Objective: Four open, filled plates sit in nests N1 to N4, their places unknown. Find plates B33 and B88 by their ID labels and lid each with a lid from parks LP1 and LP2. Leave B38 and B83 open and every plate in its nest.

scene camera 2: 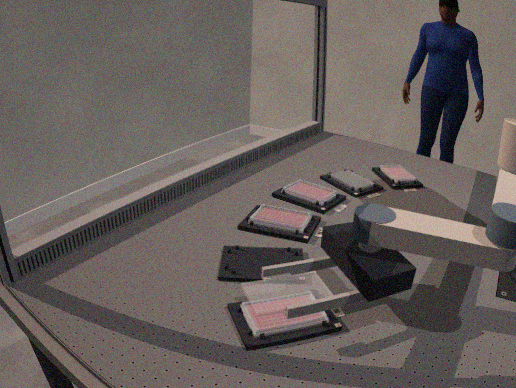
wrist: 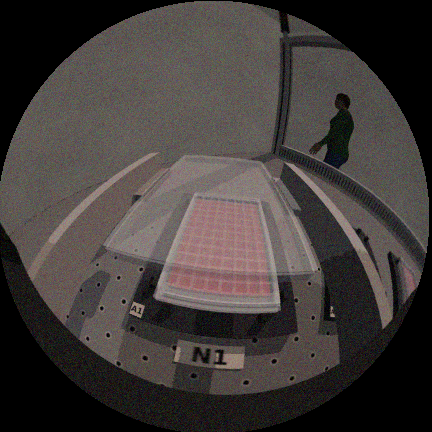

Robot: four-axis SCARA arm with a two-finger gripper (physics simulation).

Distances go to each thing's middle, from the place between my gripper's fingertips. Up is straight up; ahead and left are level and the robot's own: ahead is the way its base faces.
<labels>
Now: the nest N1 (scene camera 2: 250, 343) 70 mm below my hand, 20 mm to the right of it and 10 mm behind it. Round my hand: park LP1 (scene camera 2: 247, 261): 150 mm to the right, 120 mm ahead, 70 mm below; then N1 label (wrist: 218, 356): 100 mm to the right, 70 mm below, 70 mm behind.
</labels>
